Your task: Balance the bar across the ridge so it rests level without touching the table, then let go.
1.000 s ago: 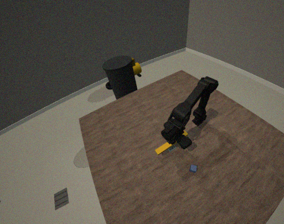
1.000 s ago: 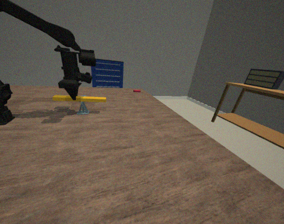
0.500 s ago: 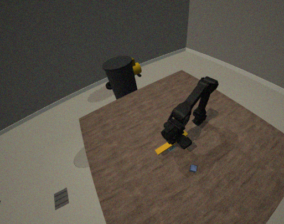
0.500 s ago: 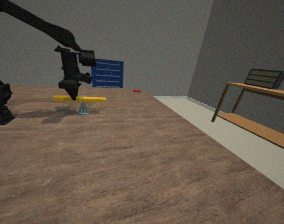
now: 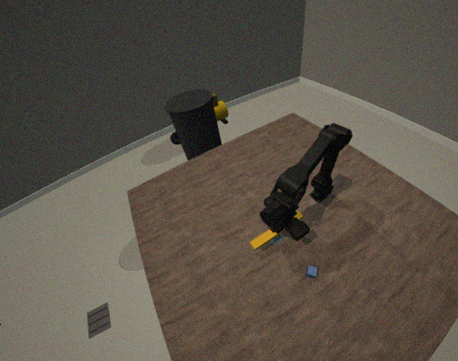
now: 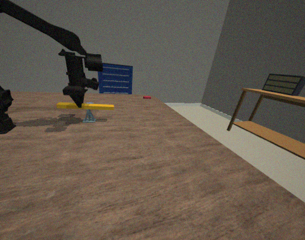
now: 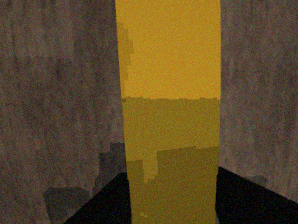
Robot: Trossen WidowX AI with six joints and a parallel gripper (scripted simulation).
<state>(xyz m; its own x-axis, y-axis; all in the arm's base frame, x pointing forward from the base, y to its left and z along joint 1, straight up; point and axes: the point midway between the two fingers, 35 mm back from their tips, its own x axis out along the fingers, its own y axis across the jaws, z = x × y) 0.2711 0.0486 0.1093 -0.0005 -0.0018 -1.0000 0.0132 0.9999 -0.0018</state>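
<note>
The yellow bar is 30 mm ahead of my gripper tip. Also, from my gripper tip: small blue cube (10 mm ahead, 190 mm to the left, 60 mm below); small red block (470 mm ahead, 450 mm to the left, 70 mm below).
</note>
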